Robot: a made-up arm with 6 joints.
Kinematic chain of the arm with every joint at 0, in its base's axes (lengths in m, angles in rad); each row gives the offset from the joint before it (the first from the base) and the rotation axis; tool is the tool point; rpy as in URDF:
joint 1: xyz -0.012 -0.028 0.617 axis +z
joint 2: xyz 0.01 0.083 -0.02 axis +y
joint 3: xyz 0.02 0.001 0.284 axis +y
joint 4: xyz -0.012 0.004 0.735 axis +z
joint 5: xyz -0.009 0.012 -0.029 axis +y
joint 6: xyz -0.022 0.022 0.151 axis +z
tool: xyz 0.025 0.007 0 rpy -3.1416 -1.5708 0
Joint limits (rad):
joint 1: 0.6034..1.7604
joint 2: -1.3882..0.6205
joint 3: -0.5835..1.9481
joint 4: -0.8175..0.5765
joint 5: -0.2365..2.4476
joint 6: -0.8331..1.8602
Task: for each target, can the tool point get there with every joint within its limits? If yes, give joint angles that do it. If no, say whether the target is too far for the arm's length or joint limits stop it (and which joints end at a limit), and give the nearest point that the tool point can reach.
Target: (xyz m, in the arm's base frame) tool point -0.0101 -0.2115 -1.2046
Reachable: no: too far | nearest point 0.3801 0.3210 0.0868 | short by 1.450 m
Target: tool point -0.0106 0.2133 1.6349
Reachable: yes | joints 0.8691 -0.5439 0.8704 0.1672 0.5450 0.8664
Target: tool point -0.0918 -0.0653 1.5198
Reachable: yes | joints 1.3871 -0.1909 -0.0394 -0.5448 2.1408 0.6250
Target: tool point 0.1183 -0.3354 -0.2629
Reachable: no: joint limits stop it (at a limit: joint 1, joint 2, joint 3, joint 4, joint 6) | nearest point 0.3653 0.2562 0.1444 | short by 0.760 m
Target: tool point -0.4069 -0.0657 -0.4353
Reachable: no: joint limits stop it (at a limit: joint 1, joint 2, joint 3) | nearest point -0.2427 0.4288 0.1140 | short by 0.757 m
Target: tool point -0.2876 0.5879 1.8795
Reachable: no: too far | nearest point -0.2332 0.4664 1.6225 | short by 0.289 m
